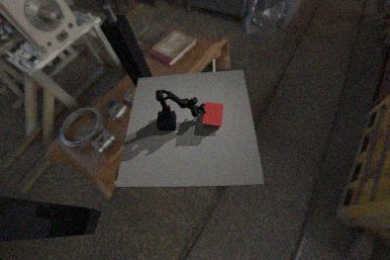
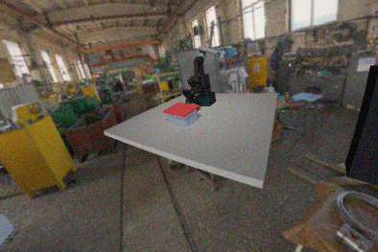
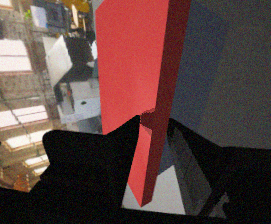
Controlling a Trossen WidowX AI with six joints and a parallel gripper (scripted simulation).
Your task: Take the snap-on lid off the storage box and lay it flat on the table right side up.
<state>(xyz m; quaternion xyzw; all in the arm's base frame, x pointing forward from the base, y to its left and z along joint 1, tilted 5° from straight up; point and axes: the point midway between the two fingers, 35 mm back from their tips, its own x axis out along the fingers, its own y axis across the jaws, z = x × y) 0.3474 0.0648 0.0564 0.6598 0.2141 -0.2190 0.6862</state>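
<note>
Right now my gripper tip is 80 mm short of the lid. The rest, counted from my gripper tip: grey storage box (70 mm ahead, 60 mm below).
</note>
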